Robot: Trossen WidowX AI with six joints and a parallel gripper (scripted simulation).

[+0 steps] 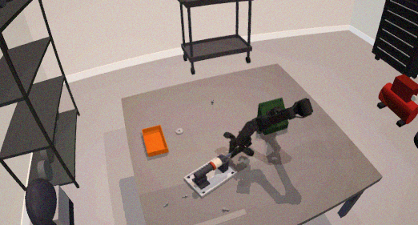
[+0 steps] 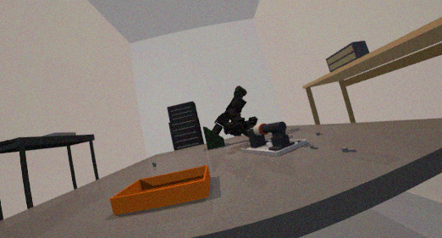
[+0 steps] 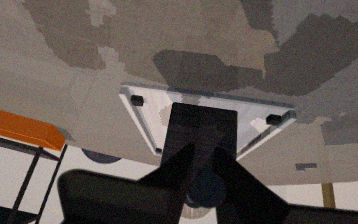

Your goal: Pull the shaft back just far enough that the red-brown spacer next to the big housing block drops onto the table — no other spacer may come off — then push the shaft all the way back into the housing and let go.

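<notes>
The dark shaft is 6 cm ahead of my gripper tip, 2 cm to the left of it and 2 cm above it. The rest, counted from my gripper tip: cream spacer (9 cm ahead, 4 cm to the left, 2 cm above); then red-brown spacer (11 cm ahead, 4 cm to the left, 2 cm above); then orange tray (35 cm ahead, 29 cm to the right, 5 cm below).
</notes>
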